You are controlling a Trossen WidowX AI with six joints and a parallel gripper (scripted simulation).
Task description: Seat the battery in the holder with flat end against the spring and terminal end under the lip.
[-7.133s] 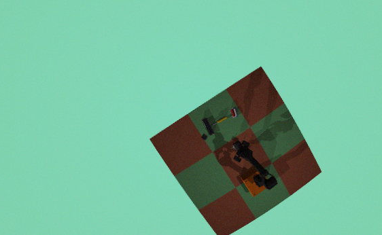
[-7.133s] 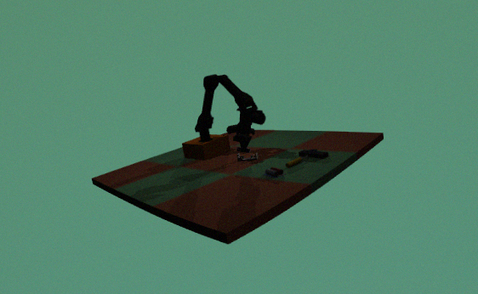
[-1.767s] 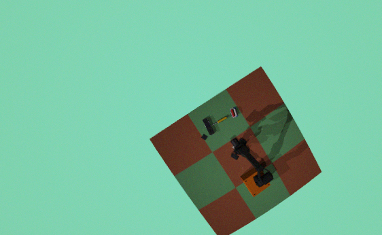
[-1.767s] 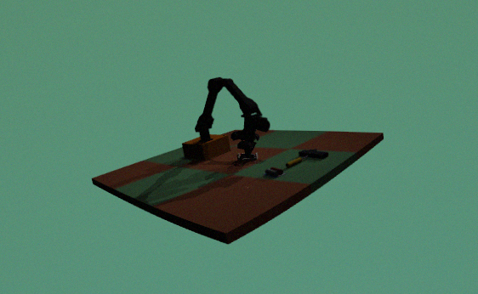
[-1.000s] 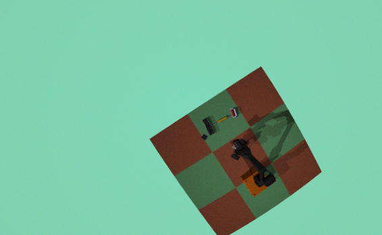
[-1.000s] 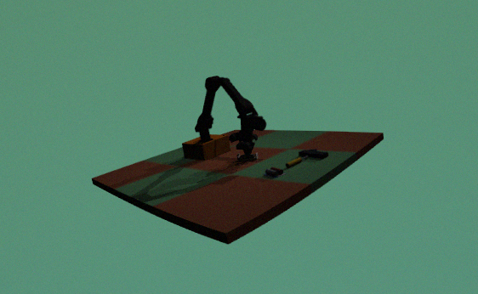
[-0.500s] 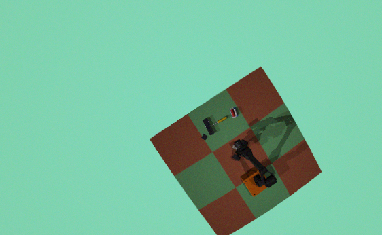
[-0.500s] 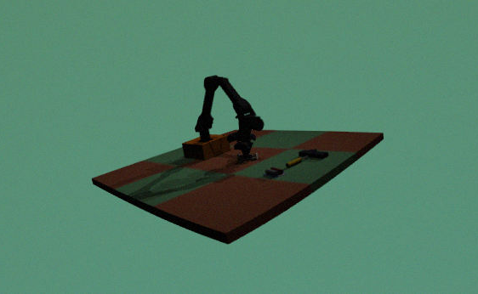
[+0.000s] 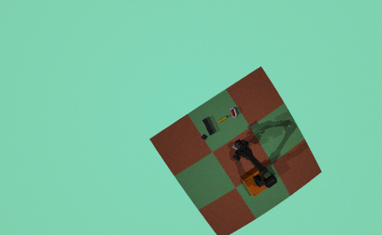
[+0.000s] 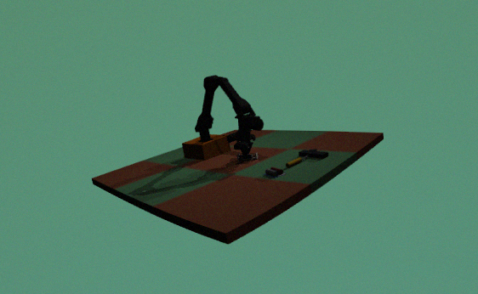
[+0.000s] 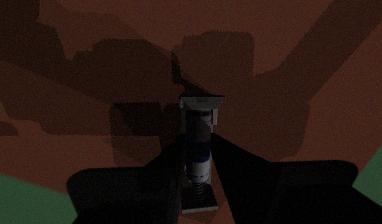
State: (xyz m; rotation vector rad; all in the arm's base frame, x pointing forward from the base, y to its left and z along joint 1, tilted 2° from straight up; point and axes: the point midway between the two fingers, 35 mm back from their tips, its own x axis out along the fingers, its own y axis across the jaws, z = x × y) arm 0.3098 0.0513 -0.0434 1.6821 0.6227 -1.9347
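Now: gripper tip 1 cm below the silver battery. The rest, counted from my gripper tip: white box (34 cm ahead, 9 cm to the right); then dark bar (30 cm ahead, 19 cm to the left, 1 cm above); then black block (23 cm ahead, 26 cm to the left, 1 cm below).
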